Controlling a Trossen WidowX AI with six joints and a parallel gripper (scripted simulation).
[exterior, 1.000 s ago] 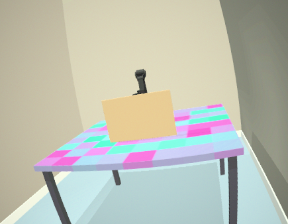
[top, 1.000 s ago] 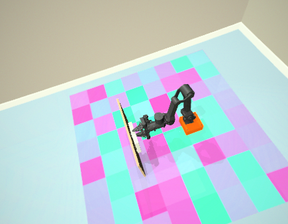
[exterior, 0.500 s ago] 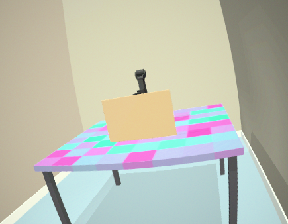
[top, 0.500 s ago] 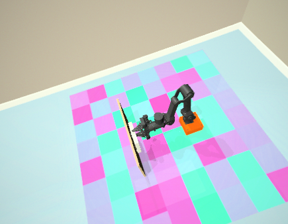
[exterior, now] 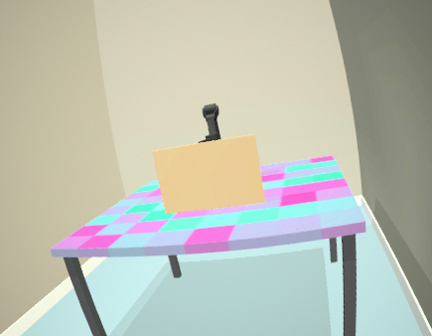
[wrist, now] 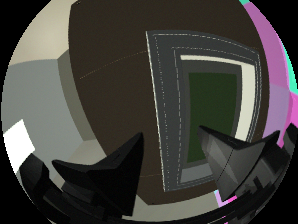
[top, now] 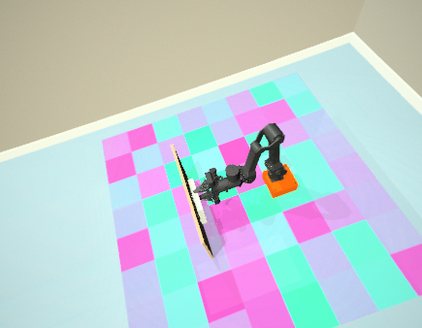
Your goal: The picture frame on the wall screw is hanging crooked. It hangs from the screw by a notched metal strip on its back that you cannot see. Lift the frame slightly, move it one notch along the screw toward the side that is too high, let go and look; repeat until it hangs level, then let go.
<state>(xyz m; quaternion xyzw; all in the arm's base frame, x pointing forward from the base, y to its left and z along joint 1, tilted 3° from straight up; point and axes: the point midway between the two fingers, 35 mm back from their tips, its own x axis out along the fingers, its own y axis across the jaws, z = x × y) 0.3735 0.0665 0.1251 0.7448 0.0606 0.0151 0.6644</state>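
Now: the picture frame 5 cm below my gripper tip and 1 cm to the left of it. Round my gripper tip: tan wall panel (6 cm below, 2 cm ahead).
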